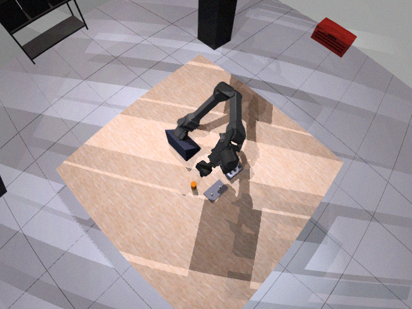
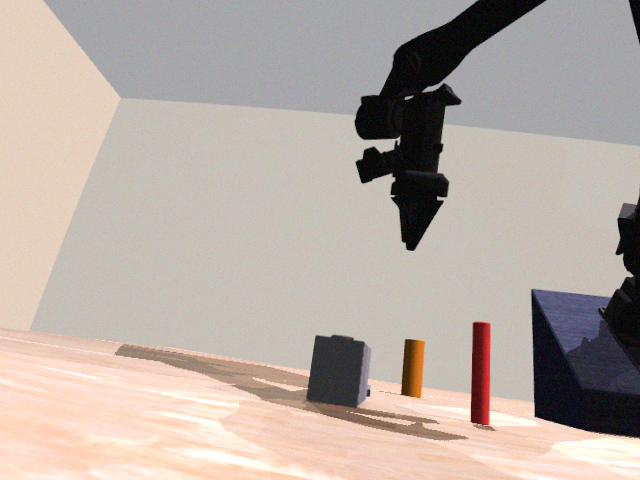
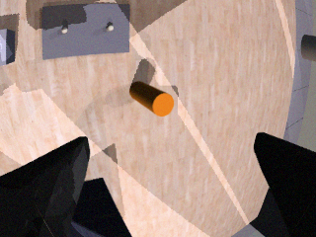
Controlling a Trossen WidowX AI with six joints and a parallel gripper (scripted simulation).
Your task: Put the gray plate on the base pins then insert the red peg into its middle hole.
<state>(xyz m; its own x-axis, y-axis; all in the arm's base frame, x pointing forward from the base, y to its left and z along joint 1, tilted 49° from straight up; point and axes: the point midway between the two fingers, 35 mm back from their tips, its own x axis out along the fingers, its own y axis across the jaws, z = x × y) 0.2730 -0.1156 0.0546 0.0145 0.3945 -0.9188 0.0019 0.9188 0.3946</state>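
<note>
The gray plate is 6 cm ahead of my gripper tip, 16 cm to the left of it and 17 cm below it. From my gripper tip the other things lie so: orange cylinder 3 cm behind, 6 cm to the right, 17 cm below; red peg 5 cm behind, 18 cm to the left, 17 cm below; dark base 7 cm ahead, 1 cm to the left, 20 cm below.
</note>
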